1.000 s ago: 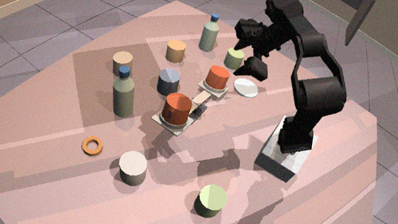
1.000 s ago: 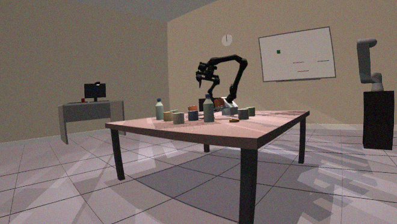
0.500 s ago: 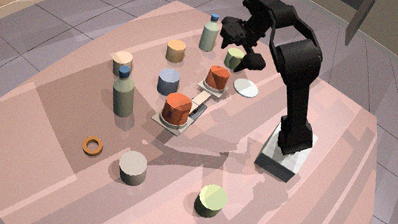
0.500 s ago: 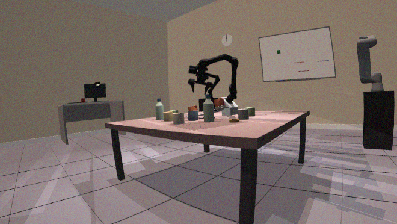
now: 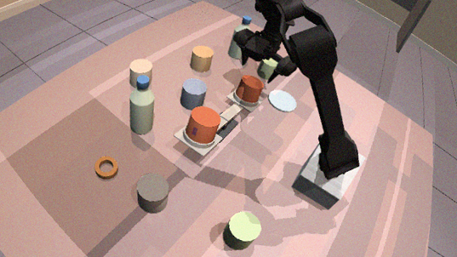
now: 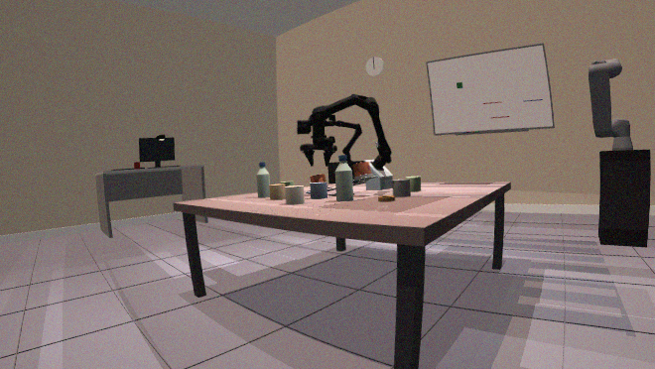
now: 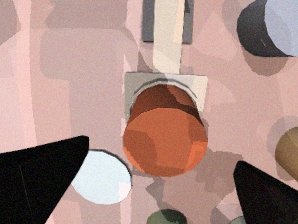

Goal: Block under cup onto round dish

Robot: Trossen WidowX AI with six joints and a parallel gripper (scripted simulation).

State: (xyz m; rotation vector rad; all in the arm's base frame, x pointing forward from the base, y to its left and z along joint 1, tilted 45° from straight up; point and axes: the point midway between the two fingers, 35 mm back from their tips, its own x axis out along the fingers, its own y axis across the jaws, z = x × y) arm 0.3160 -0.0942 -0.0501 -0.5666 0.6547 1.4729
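Right now my gripper tip is 1 cm to the left of the pale green block and 9 cm above it. Also, from my gripper tip: white round dish (8 cm behind, 12 cm to the right, 13 cm below); then blue cup (11 cm ahead, 10 cm to the left, 10 cm below); then small balance (13 cm to the left, 11 cm below).
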